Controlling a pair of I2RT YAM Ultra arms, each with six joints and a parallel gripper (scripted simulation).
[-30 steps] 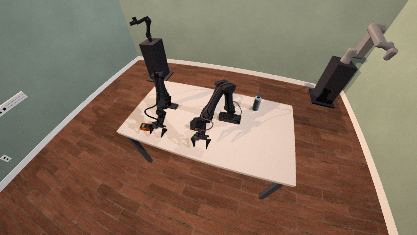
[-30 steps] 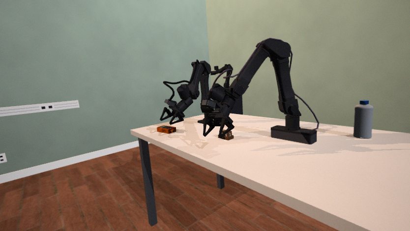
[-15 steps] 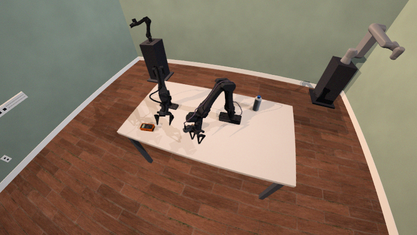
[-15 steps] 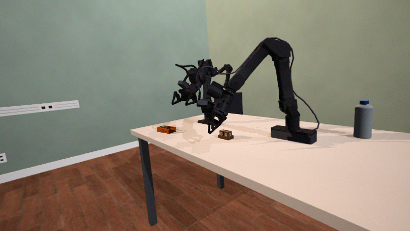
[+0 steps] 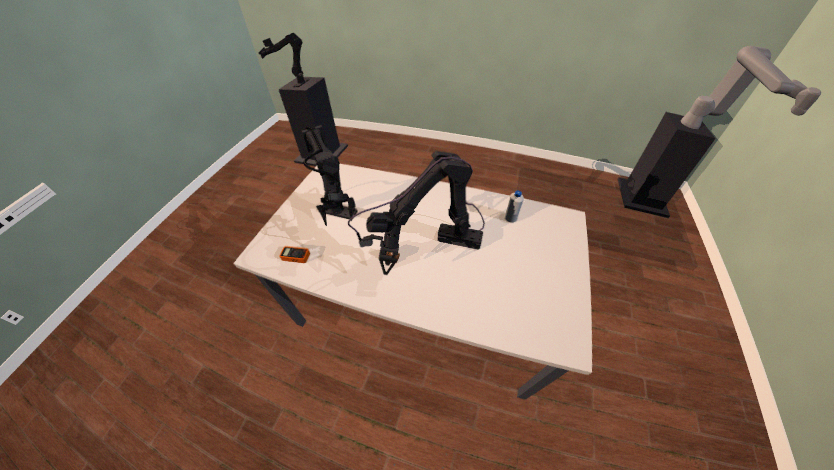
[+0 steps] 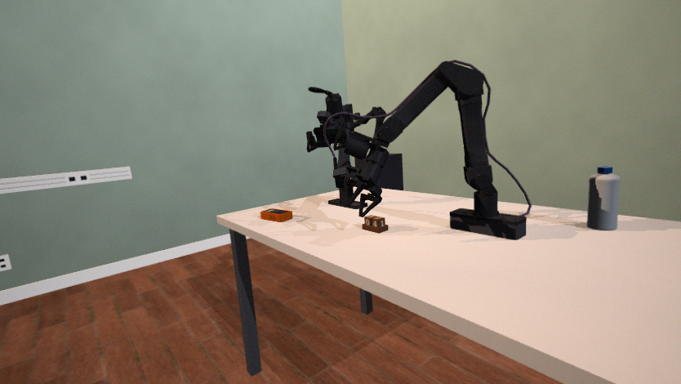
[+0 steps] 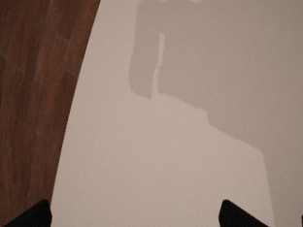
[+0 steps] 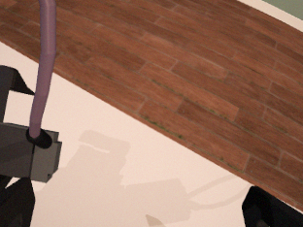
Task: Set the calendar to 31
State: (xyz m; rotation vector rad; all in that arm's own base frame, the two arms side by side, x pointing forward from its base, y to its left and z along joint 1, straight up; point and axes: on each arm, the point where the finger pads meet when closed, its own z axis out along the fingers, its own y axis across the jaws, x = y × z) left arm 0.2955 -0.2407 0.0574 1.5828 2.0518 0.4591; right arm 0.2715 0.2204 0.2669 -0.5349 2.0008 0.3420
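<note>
Right now my left hand is 12 cm past the brown tray, 4 cm to the left of it and 9 cm above it.
</note>
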